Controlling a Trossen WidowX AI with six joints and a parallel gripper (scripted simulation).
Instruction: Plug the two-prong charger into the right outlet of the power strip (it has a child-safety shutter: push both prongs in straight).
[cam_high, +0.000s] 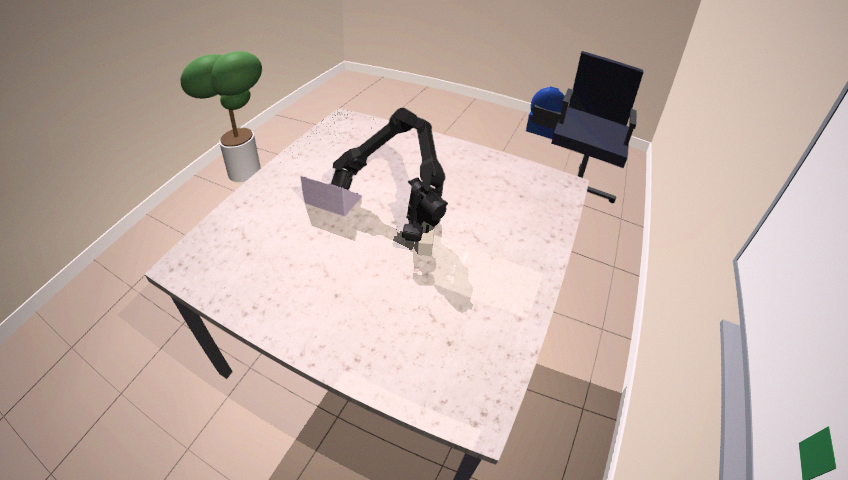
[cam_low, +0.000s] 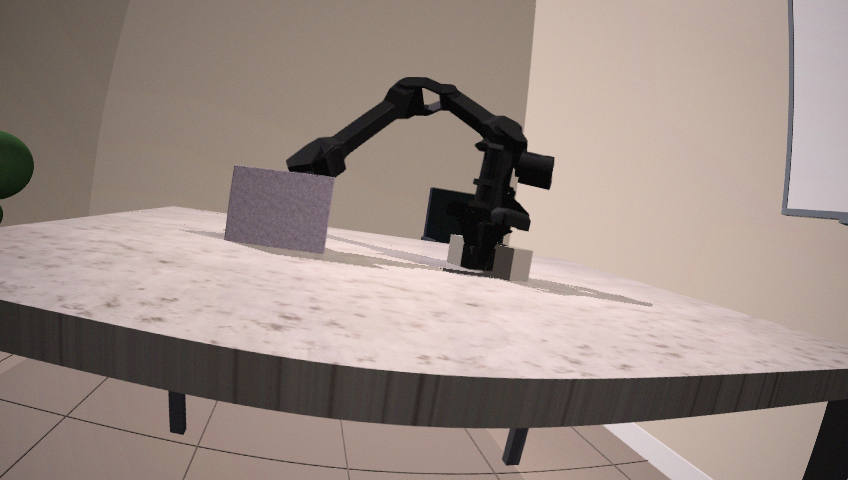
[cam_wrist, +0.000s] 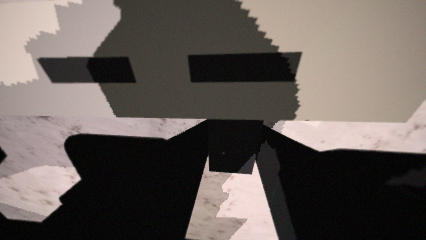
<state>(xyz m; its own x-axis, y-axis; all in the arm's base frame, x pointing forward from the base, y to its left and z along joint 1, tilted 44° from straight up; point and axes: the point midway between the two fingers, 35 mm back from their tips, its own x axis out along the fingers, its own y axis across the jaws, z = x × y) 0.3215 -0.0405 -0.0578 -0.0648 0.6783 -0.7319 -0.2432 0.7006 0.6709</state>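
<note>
Now: gripper tip 2 cm short of the black charger and 1 cm below it.
</note>
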